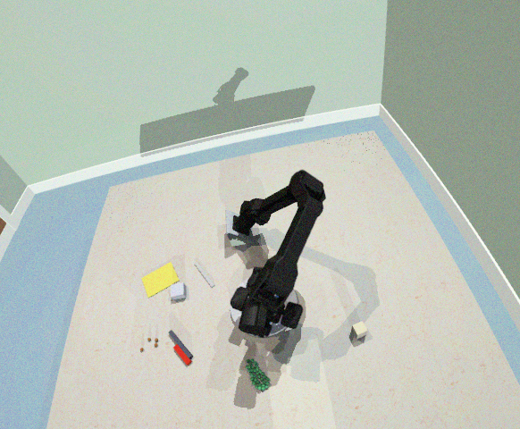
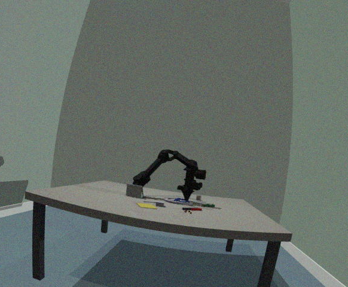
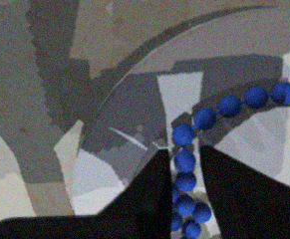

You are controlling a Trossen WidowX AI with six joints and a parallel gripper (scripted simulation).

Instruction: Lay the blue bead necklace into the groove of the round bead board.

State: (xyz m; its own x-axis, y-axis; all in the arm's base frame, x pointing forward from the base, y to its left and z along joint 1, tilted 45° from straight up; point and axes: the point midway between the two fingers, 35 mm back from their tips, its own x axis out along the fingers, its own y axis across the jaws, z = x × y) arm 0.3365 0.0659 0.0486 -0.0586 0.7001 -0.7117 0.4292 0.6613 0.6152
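My gripper tip is 50 mm past the round bead board, 20 mm to the left of it and 10 mm above it. Round my gripper tip: grey tool (270 mm to the right, 70 mm ahead, 10 mm below); cream cube (240 mm to the left, 70 mm ahead); stick (210 mm to the right, 180 mm behind, 10 mm below).
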